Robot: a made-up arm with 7 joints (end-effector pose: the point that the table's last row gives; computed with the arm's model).
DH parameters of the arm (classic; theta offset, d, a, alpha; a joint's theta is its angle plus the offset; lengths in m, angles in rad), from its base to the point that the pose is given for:
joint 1: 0 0.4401 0 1.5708
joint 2: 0 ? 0 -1.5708
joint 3: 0 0.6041 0.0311 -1.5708
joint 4: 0 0.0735 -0.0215 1.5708
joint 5: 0 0.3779 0 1.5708
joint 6: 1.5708 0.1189 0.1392 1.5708
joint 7: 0 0.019 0 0
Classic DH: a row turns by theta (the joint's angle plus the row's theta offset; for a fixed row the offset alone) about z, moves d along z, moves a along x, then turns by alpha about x.
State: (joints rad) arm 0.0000 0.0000 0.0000 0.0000 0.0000 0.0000 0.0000
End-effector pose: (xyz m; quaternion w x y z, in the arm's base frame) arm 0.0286 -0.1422 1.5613 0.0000 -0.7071 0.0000 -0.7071
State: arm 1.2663 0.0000 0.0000 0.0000 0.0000 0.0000 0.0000
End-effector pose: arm 0.1442 -0.0153 1.5613 0.4184 -0.5700 -0.4184 -0.5700
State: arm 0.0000 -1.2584 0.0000 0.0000 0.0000 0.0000 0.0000
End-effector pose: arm 1.0757 -0.1422 0.7575 0.0000 -0.9878 0.0000 -0.1556
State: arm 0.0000 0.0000 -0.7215 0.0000 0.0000 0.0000 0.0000
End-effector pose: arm -0.0085 -0.1498 1.5613 0.2496 0.6616 -0.2496 0.6616
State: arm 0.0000 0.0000 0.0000 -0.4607 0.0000 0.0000 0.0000
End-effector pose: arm -0.2010 -0.1422 1.5063 0.0000 -0.5270 0.0000 -0.8499
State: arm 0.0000 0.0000 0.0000 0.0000 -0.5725 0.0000 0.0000
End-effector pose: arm -0.0388 -0.1335 1.5613 0.1997 0.6783 -0.1997 0.6783
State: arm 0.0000 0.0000 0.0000 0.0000 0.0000 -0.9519 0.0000
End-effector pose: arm 0.1340 -0.1422 1.4874 0.0000 -0.9525 0.0000 -0.3045
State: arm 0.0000 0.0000 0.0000 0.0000 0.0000 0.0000 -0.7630
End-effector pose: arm 0.0286 -0.1422 1.5613 0.2633 0.6563 0.2633 0.6563
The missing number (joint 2, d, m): 0.0968
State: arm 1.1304 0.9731 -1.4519 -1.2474 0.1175 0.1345 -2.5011
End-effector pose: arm -0.6156 -0.4678 0.7869 0.8904 0.3737 -0.1703 0.1962
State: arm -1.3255 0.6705 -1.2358 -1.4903 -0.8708 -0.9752 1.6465
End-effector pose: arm 0.1149 0.6031 0.7745 0.0225 0.6492 -0.0465 -0.7589
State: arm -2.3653 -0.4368 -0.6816 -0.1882 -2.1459 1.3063 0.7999
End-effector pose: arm -0.2476 -0.4642 1.3310 0.8185 0.0222 0.0119 -0.5740
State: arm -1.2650 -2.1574 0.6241 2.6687 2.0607 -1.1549 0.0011
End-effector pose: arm 0.2662 -0.1002 0.2997 0.6240 0.7493 0.1326 0.1779
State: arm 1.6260 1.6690 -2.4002 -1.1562 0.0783 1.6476 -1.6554
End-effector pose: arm -0.1678 -0.6518 0.6232 0.9076 0.2129 -0.3560 0.0648
